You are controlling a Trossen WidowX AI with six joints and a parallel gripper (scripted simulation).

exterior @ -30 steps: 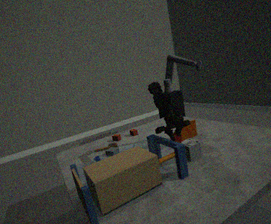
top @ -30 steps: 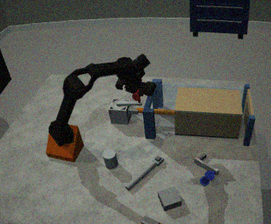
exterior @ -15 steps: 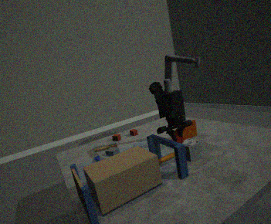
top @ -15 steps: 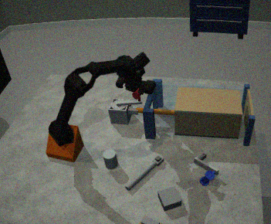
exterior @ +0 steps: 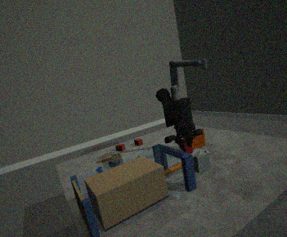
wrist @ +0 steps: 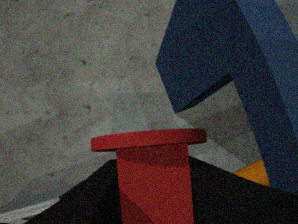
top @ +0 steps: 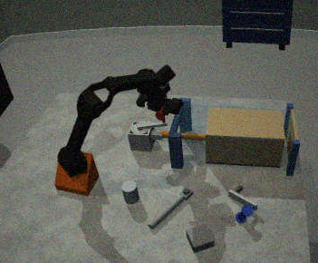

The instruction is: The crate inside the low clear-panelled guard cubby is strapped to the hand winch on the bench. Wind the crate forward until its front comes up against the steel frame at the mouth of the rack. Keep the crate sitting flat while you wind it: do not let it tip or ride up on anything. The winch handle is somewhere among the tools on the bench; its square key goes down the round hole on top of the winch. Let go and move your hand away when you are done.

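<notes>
Right now the winch handle with red knob is 4 cm behind my gripper tip, 2 cm to the right of it and 3 cm below it. Round my gripper tip: red handle (1 cm behind, 2 cm to the right); then blue knob (30 cm ahead, 44 cm to the right, 10 cm below); then grey winch (12 cm behind, 4 cm to the right, 10 cm below).
</notes>
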